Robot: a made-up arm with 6 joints. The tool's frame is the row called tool. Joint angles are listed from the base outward.
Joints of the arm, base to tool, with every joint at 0 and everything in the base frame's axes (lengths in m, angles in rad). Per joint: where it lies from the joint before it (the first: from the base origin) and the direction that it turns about. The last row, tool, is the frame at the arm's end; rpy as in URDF.
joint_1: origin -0.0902 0.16 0.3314 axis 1 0 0
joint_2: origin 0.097 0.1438 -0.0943 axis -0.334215 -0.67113 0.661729
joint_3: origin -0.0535 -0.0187 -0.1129 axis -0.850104 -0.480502 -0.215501
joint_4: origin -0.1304 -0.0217 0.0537 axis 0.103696 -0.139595 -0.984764
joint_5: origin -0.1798 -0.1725 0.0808 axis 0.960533 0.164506 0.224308
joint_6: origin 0.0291 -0.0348 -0.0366 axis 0 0 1
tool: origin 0.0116 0.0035 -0.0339 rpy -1.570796 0 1.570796
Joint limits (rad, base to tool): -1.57..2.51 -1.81..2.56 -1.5..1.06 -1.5..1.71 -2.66..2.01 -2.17..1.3
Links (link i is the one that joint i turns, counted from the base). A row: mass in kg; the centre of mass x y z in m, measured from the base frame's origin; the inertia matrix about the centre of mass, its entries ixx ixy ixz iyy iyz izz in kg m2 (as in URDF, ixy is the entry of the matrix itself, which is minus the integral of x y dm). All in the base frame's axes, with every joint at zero. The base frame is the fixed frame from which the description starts. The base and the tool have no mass.
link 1: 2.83; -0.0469 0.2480 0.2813; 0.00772 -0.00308 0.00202 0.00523 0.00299 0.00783
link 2: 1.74; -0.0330 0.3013 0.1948; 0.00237 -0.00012 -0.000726 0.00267 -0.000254 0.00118
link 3: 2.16; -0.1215 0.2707 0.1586; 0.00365 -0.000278 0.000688 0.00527 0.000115 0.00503
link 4: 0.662; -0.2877 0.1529 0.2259; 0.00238 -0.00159 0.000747 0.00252 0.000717 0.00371
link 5: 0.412; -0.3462 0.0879 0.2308; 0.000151 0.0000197 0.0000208 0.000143 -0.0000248 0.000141
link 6: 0.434; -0.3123 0.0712 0.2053; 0.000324 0 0 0.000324 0 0.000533
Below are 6 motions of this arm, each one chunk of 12 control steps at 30 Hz.
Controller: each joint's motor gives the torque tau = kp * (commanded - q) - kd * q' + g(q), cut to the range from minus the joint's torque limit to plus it. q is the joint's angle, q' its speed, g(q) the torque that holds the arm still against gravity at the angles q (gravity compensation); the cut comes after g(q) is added. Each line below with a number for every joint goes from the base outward.
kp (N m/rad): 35 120 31 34 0.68 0.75
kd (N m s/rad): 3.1 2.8 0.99 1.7 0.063 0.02
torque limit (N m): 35 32 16 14 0.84 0.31
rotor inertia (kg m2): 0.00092 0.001 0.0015 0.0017 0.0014 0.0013
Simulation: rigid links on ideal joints. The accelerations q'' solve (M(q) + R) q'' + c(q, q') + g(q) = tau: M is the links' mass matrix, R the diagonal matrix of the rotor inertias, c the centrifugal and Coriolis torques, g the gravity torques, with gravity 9.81 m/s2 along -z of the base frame. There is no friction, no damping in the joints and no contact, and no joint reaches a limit. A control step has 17 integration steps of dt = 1/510 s. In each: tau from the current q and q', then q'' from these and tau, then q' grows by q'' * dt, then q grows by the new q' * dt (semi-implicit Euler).
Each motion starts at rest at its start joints. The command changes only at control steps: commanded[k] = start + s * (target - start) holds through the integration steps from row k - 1 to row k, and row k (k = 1, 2, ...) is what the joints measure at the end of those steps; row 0 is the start. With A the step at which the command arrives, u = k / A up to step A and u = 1 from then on. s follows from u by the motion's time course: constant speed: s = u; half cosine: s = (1 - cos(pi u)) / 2; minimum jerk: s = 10 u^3 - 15 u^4 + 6 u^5; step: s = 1 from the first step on.
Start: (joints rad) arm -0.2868 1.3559 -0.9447 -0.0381 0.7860 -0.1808
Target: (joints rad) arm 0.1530 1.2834 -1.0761 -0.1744 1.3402 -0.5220
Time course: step
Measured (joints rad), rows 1 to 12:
1: -0.2567 1.3148 -0.9945 -0.0909 0.9251 -0.2335
2: -0.1797 1.2825 -1.0521 -0.1318 1.1122 -0.3624
3: -0.0816 1.2741 -1.0776 -0.1524 1.2368 -0.5054
4: 0.0136 1.2749 -1.0852 -0.1639 1.2893 -0.6095
5: 0.0917 1.2763 -1.0879 -0.1708 1.2864 -0.6537
6: 0.1481 1.2765 -1.0893 -0.1749 1.2507 -0.6461
7: 0.1838 1.2766 -1.0894 -0.1773 1.2054 -0.6097
8: 0.2020 1.2774 -1.0883 -0.1785 1.1691 -0.5682
9: 0.2071 1.2792 -1.0865 -0.1790 1.1523 -0.5371
10: 0.2030 1.2812 -1.0844 -0.1790 1.1568 -0.5214
11: 0.1938 1.2830 -1.0823 -0.1786 1.1788 -0.5183
12: 0.1825 1.2841 -1.0802 -0.1779 1.2118 -0.5216

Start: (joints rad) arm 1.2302 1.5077 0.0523 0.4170 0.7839 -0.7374
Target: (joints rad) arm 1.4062 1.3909 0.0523 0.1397 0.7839 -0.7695
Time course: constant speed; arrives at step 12
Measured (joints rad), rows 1 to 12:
1: 1.2326 1.5035 0.0544 0.4063 0.7810 -0.7403
2: 1.2382 1.4941 0.0537 0.3883 0.7724 -0.7455
3: 1.2460 1.4820 0.0513 0.3668 0.7637 -0.7511
4: 1.2554 1.4701 0.0497 0.3443 0.7591 -0.7550
5: 1.2664 1.4595 0.0494 0.3216 0.7588 -0.7566
6: 1.2790 1.4501 0.0498 0.2989 0.7610 -0.7565
7: 1.2931 1.4411 0.0503 0.2762 0.7638 -0.7561
8: 1.3083 1.4319 0.0505 0.2533 0.7663 -0.7567
9: 1.3242 1.4223 0.0508 0.2304 0.7685 -0.7588
10: 1.3403 1.4124 0.0513 0.2077 0.7709 -0.7621
11: 1.3565 1.4024 0.0520 0.1852 0.7738 -0.7659
12: 1.3726 1.3923 0.0527 0.1627 0.7773 -0.7695

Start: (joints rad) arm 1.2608 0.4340 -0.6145 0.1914 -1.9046 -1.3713
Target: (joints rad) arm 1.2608 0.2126 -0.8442 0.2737 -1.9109 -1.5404
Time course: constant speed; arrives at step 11
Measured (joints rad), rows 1 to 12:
1: 1.2592 0.4209 -0.6324 0.1919 -1.9152 -1.3791
2: 1.2571 0.4021 -0.6552 0.1941 -1.9198 -1.3910
3: 1.2554 0.3821 -0.6769 0.1991 -1.9161 -1.4044
4: 1.2545 0.3613 -0.6972 0.2062 -1.9081 -1.4191
5: 1.2544 0.3402 -0.7163 0.2147 -1.8997 -1.4350
6: 1.2551 0.3189 -0.7348 0.2240 -1.8934 -1.4521
7: 1.2563 0.2977 -0.7532 0.2335 -1.8905 -1.4701
8: 1.2578 0.2767 -0.7718 0.2430 -1.8908 -1.4885
9: 1.2593 0.2559 -0.7909 0.2520 -1.8939 -1.5067
10: 1.2606 0.2354 -0.8108 0.2605 -1.8985 -1.5243
11: 1.2616 0.2153 -0.8313 0.2685 -1.9037 -1.5408
12: 1.2644 0.2082 -0.8344 0.2754 -1.8943 -1.5491

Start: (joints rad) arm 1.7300 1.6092 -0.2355 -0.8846 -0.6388 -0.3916
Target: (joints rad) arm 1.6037 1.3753 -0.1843 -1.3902 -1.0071 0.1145
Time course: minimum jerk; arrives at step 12
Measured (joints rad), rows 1 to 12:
1: 1.7300 1.6084 -0.2356 -0.8855 -0.6397 -0.3911
2: 1.7302 1.6033 -0.2361 -0.8915 -0.6449 -0.3868
3: 1.7298 1.5897 -0.2362 -0.9086 -0.6567 -0.3720
4: 1.7276 1.5662 -0.2341 -0.9410 -0.6742 -0.3383
5: 1.7219 1.5343 -0.2283 -0.9899 -0.6960 -0.2796
6: 1.7119 1.4976 -0.2185 -1.0530 -0.7221 -0.1959
7: 1.6974 1.4605 -0.2062 -1.1254 -0.7539 -0.0955
8: 1.6794 1.4272 -0.1937 -1.2006 -0.7927 0.0062
9: 1.6595 1.4013 -0.1835 -1.2712 -0.8382 0.0910
10: 1.6397 1.3848 -0.1773 -1.3302 -0.8873 0.1440
11: 1.6219 1.3776 -0.1753 -1.3728 -0.9346 0.1591
12: 1.6078 1.3771 -0.1766 -1.3975 -0.9754 0.1417

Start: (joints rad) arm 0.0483 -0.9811 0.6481 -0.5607 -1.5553 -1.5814
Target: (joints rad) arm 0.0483 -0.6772 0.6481 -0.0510 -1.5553 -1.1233
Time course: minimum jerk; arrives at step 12
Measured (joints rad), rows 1 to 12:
1: 0.0486 -0.9804 0.6483 -0.5603 -1.5556 -1.5803
2: 0.0505 -0.9754 0.6495 -0.5571 -1.5580 -1.5725
3: 0.0553 -0.9614 0.6510 -0.5450 -1.5654 -1.5486
4: 0.0629 -0.9356 0.6512 -0.5174 -1.5788 -1.5030
5: 0.0723 -0.8981 0.6490 -0.4700 -1.5961 -1.4386
6: 0.0815 -0.8520 0.6447 -0.4035 -1.6123 -1.3661
7: 0.0881 -0.8020 0.6402 -0.3236 -1.6211 -1.2972
8: 0.0899 -0.7538 0.6381 -0.2400 -1.6169 -1.2394
9: 0.0851 -0.7130 0.6407 -0.1631 -1.5974 -1.1939
10: 0.0732 -0.6837 0.6481 -0.1010 -1.5660 -1.1586
11: 0.0556 -0.6672 0.6584 -0.0578 -1.5307 -1.1324
12: 0.0357 -0.6621 0.6684 -0.0334 -1.5024 -1.1158

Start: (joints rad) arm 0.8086 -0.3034 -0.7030 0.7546 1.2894 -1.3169
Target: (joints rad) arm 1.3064 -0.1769 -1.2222 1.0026 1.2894 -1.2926
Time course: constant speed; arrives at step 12
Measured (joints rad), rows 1 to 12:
1: 0.8150 -0.2974 -0.7162 0.7706 1.2775 -1.3182
2: 0.8299 -0.2889 -0.7464 0.7924 1.2618 -1.3230
3: 0.8534 -0.2784 -0.7892 0.8131 1.2521 -1.3291
4: 0.8843 -0.2665 -0.8395 0.8312 1.2515 -1.3322
5: 0.9204 -0.2539 -0.8926 0.8473 1.2586 -1.3291
6: 0.9599 -0.2413 -0.9449 0.8629 1.2706 -1.3195
7: 1.0011 -0.2293 -0.9944 0.8794 1.2842 -1.3060
8: 1.0432 -0.2182 -1.0405 0.8975 1.2970 -1.2926
9: 1.0856 -0.2081 -1.0834 0.9174 1.3076 -1.2829
10: 1.1283 -0.1985 -1.1240 0.9387 1.3152 -1.2790
11: 1.1711 -0.1892 -1.1634 0.9611 1.3197 -1.2807
12: 1.2138 -0.1799 -1.2028 0.9837 1.3212 -1.2859

